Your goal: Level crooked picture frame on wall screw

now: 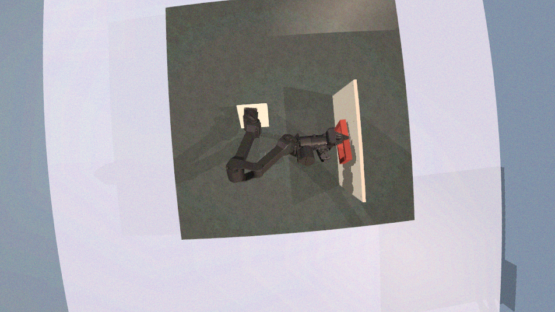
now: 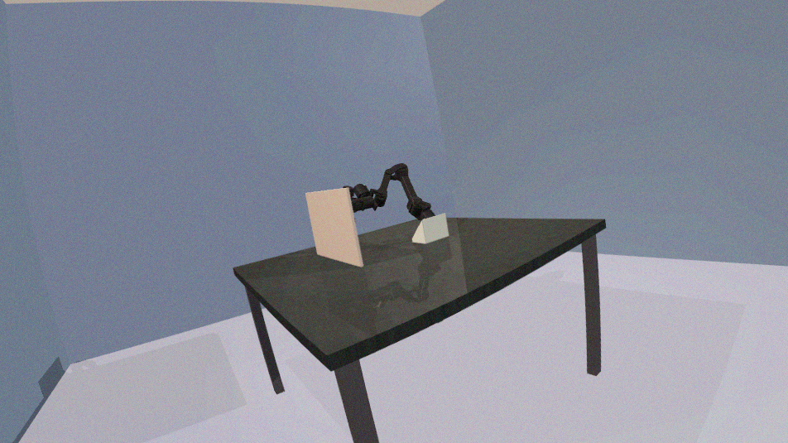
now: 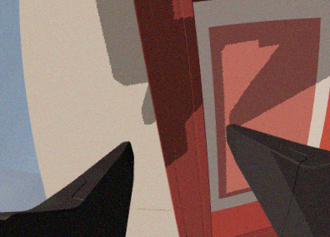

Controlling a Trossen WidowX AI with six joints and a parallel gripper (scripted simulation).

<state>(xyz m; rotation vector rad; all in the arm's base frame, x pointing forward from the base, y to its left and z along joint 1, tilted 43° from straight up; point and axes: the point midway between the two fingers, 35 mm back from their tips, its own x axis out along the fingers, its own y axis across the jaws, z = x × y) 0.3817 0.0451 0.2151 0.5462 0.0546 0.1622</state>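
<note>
My gripper tip is now 10 mm short of the picture frame, 10 mm to the left of it and 50 mm above it. Also, from my gripper tip: beige wall panel (20 mm ahead, 10 mm to the right, 70 mm below).
</note>
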